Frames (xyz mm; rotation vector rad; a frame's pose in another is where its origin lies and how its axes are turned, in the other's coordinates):
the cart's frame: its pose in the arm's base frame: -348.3 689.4 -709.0 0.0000 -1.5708 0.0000
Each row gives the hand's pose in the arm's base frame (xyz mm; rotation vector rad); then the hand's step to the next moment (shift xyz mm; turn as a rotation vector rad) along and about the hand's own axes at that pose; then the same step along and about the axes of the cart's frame.
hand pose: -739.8 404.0 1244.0 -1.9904 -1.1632 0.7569
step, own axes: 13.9 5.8 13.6 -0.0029 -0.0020 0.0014
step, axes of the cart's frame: -14.5 14.1 1.6 0.0012 -0.0015 0.0033
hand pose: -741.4 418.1 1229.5 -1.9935 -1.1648 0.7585
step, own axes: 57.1 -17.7 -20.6 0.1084 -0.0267 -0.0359
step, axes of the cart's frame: 18.4 51.7 -31.4 0.0275 0.0966 -0.0605
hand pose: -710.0 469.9 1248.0 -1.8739 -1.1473 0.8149
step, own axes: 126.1 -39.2 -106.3 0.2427 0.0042 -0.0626
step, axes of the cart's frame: 70.8 96.5 -120.0 -0.0023 0.2028 -0.1473
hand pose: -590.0 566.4 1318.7 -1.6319 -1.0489 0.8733
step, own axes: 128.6 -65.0 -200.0 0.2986 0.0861 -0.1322
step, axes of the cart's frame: 108.5 61.0 -212.8 -0.0656 0.2180 -0.2495
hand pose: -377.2 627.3 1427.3 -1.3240 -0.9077 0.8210
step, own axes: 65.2 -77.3 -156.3 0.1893 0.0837 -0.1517
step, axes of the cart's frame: 78.3 -15.4 -168.2 -0.0723 0.1112 -0.2197
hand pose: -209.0 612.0 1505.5 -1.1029 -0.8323 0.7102
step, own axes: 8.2 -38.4 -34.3 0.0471 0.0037 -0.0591
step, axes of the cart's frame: 30.6 -20.8 -36.7 -0.0065 0.0125 -0.0743
